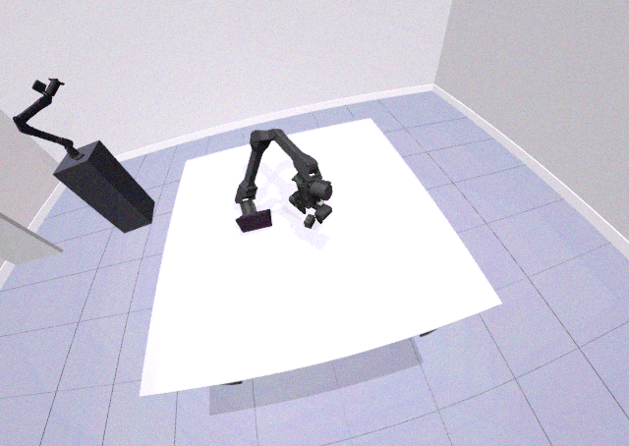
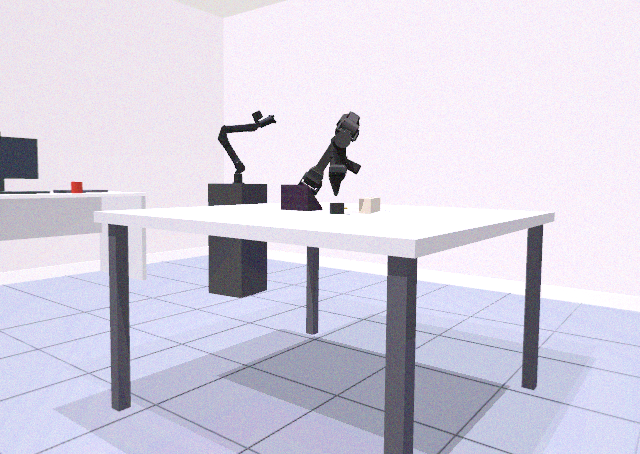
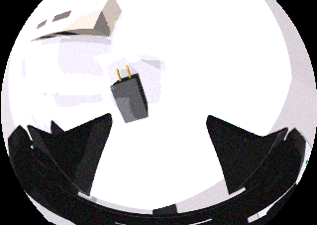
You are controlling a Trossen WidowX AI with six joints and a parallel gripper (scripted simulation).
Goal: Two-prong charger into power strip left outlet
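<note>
My gripper tip is 50 mm above the dark charger and 40 mm to the right of it.
</note>
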